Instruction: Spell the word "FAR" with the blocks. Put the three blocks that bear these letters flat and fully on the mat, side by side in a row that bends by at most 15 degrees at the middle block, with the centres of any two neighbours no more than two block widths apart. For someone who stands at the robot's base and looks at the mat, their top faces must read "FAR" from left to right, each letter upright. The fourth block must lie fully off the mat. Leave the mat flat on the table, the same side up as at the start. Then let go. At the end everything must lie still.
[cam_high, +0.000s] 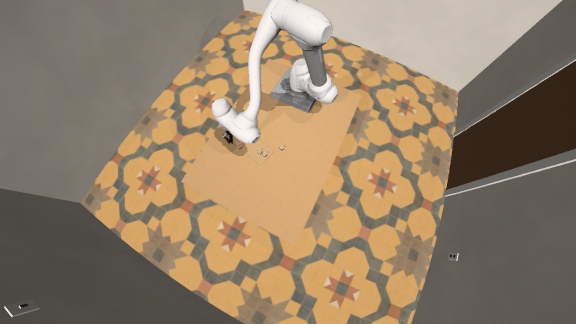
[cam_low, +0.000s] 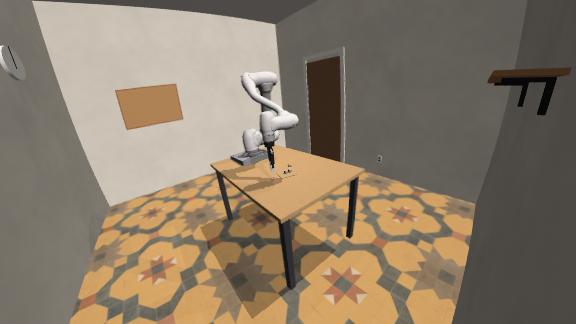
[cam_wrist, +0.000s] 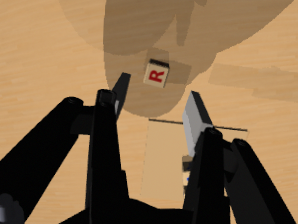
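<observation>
The R block lies 10 cm below my hand. Also, from my hand: tan mat 15 cm to the left, 12 cm below.
</observation>
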